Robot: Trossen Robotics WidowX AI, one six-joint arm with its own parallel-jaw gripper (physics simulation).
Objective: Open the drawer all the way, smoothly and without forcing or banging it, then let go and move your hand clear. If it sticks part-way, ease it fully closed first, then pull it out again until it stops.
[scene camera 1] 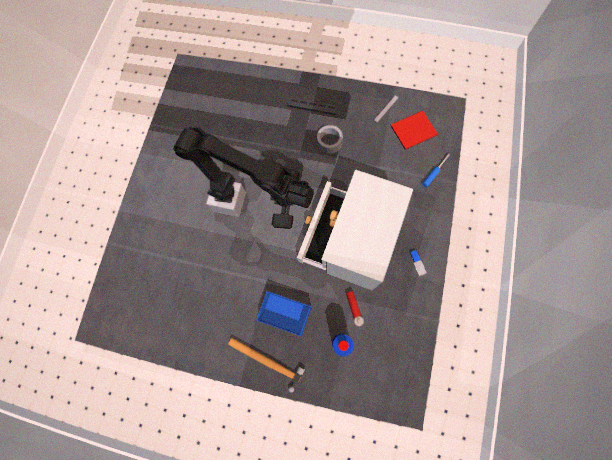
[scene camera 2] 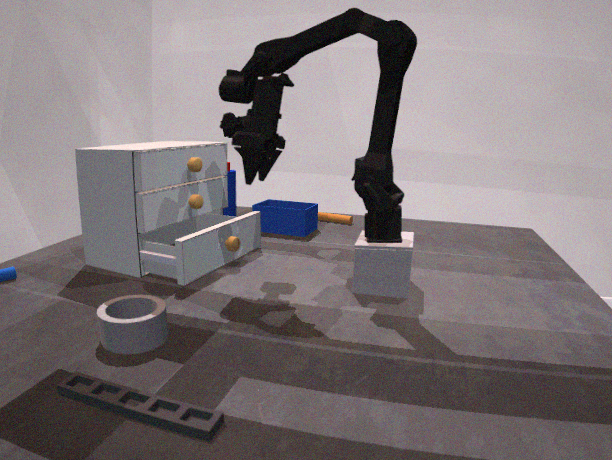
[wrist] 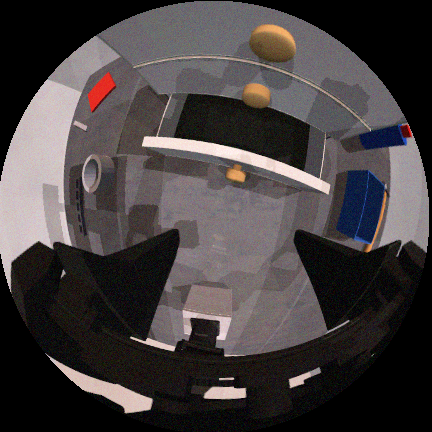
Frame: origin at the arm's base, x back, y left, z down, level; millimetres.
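Seen in the pictures: gripper, between the fingertips: [scene camera 1: 291, 206] [scene camera 2: 255, 182] [wrist: 239, 235]; arm's base, origin of its link: [scene camera 1: 224, 193] [scene camera 2: 384, 238] [wrist: 205, 326].
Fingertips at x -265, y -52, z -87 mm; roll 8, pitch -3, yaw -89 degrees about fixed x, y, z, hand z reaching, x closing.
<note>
Pixels of each thing's top centre, then the offset from my fingertips to it. "pt": a spot on its surface instead.
- bottom drawer, a spot on its surface: [wrist: 235, 152] [scene camera 1: 315, 217] pt dx -79, dy -3, dz +93 mm
- white cabinet, centre of its top: [scene camera 2: 160, 144] [scene camera 1: 364, 222] dx -238, dy -52, dz -73 mm
- top knob, centre of its top: [scene camera 2: 197, 157] dx -137, dy -26, dz -47 mm
- middle knob, centre of its top: [wrist: 257, 92] [scene camera 2: 198, 194] dx -137, dy -26, dz +35 mm
- grey ring, centre of its top: [scene camera 2: 131, 307] [wrist: 90, 173] [scene camera 1: 329, 136] dx -94, dy +347, dz +137 mm
- slotted dark strip, centre of its top: [scene camera 2: 134, 399] [wrist: 77, 206] [scene camera 1: 312, 105] dx -7, dy +502, dz +171 mm
- blue bin, centre of its top: [scene camera 2: 285, 204] [wrist: 372, 209] [scene camera 1: 283, 313] dx -6, dy -348, dz +110 mm
- blue bottle, centre of its top: [scene camera 1: 343, 345] dx -213, dy -426, dz +2 mm
- hammer, centre of its top: [scene camera 1: 262, 362] [wrist: 380, 224] dx +49, dy -522, dz +159 mm
- red torch-like object, centre of its top: [scene camera 1: 355, 308] dx -249, dy -303, dz +152 mm
The bottom drawer [scene camera 1: 314, 223] [scene camera 2: 220, 249] [wrist: 235, 152] of the white cabinet [scene camera 1: 370, 225] [scene camera 2: 107, 210] stands pulled out, with its dark inside showing. Its round orange knob [scene camera 1: 308, 220] [scene camera 2: 232, 243] [wrist: 236, 174] is on the front panel. The two drawers above it, with a top knob [scene camera 2: 194, 164] [wrist: 272, 43] and a middle knob [scene camera 2: 195, 201] [wrist: 256, 95], are shut. My gripper [scene camera 2: 255, 181] [wrist: 239, 235] is open and empty. It points down, above and in front of the pulled-out drawer, apart from its knob.
A grey ring [scene camera 1: 321, 131] [scene camera 2: 106, 330] [wrist: 108, 172] stands to one side of the cabinet, near a slotted dark strip [scene camera 2: 140, 407]. On the other side are a blue bin [scene camera 1: 284, 314] [scene camera 2: 285, 219] [wrist: 355, 205], a blue bottle [scene camera 1: 337, 350] [wrist: 381, 138], a hammer [scene camera 1: 260, 356] and a red torch-like object [scene camera 1: 353, 304].
</note>
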